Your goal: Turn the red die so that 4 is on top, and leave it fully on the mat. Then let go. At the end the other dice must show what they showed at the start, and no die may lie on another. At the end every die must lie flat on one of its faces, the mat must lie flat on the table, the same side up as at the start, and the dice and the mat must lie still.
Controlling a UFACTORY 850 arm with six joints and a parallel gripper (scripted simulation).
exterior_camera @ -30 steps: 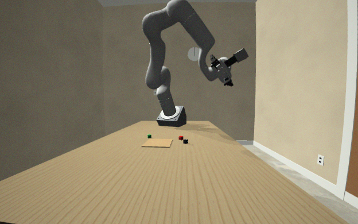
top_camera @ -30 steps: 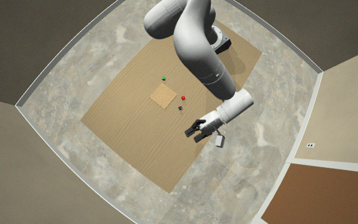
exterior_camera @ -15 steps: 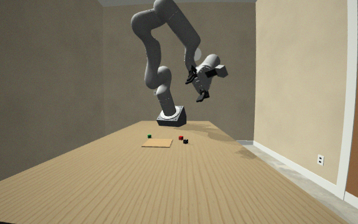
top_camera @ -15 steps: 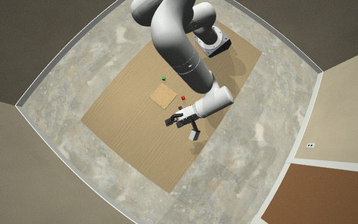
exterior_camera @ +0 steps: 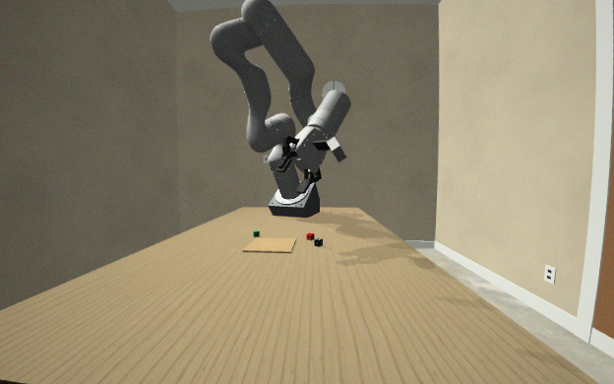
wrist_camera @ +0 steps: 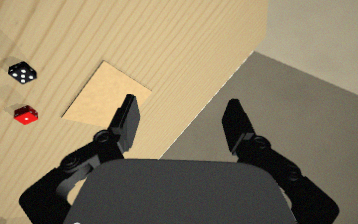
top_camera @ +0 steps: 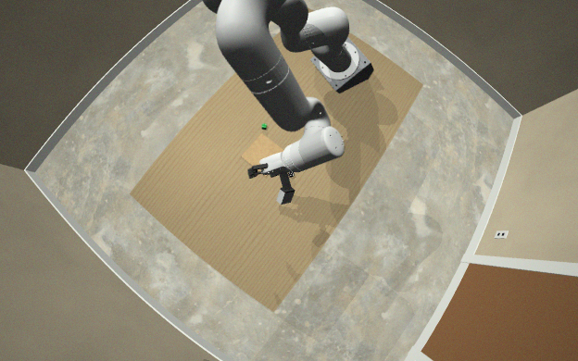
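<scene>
Right now my hand is 24 cm past the green die, 9 cm to the left of it and 20 cm above it. Round my hand: black die: 8 cm behind, 10 cm to the left, 20 cm below; then tan mat: 12 cm behind, 5 cm to the right, 21 cm below; then red die: 16 cm behind, 9 cm to the left, 20 cm below.
</scene>
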